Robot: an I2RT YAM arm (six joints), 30 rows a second.
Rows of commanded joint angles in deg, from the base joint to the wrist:
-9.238, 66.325, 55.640, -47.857, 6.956, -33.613
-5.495, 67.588, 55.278, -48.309, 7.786, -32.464
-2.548, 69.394, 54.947, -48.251, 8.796, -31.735
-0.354, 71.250, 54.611, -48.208, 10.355, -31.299
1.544, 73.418, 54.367, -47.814, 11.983, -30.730
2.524, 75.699, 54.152, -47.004, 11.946, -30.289
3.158, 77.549, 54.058, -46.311, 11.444, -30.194
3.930, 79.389, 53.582, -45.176, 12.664, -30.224
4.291, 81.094, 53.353, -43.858, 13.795, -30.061
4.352, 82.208, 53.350, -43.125, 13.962, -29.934
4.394, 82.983, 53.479, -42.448, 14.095, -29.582
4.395, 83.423, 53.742, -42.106, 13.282, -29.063
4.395, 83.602, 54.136, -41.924, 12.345, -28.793
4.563, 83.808, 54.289, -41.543, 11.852, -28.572
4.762, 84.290, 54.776, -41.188, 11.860, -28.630
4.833, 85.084, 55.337, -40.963, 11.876, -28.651
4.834, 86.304, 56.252, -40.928, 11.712, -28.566
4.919, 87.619, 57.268, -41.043, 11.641, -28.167
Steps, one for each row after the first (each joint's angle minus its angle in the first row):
3.743, 1.263, -0.362, -0.452, 0.830, 1.149
6.690, 3.069, -0.693, -0.394, 1.840, 1.878
8.884, 4.925, -1.029, -0.351, 3.399, 2.314
10.782, 7.093, -1.273, 0.043, 5.027, 2.883
11.762, 9.374, -1.488, 0.853, 4.990, 3.324
12.396, 11.224, -1.582, 1.546, 4.488, 3.419
13.168, 13.064, -2.058, 2.681, 5.708, 3.389
13.529, 14.769, -2.287, 3.999, 6.839, 3.552
13.590, 15.883, -2.290, 4.732, 7.006, 3.679
13.632, 16.658, -2.161, 5.409, 7.139, 4.031
13.633, 17.098, -1.898, 5.751, 6.326, 4.550
13.633, 17.277, -1.504, 5.933, 5.389, 4.820
13.801, 17.483, -1.351, 6.314, 4.896, 5.041
14.000, 17.965, -0.864, 6.669, 4.904, 4.983
14.071, 18.759, -0.303, 6.894, 4.920, 4.962
14.072, 19.979, 0.612, 6.929, 4.756, 5.047
14.157, 21.294, 1.628, 6.814, 4.685, 5.446

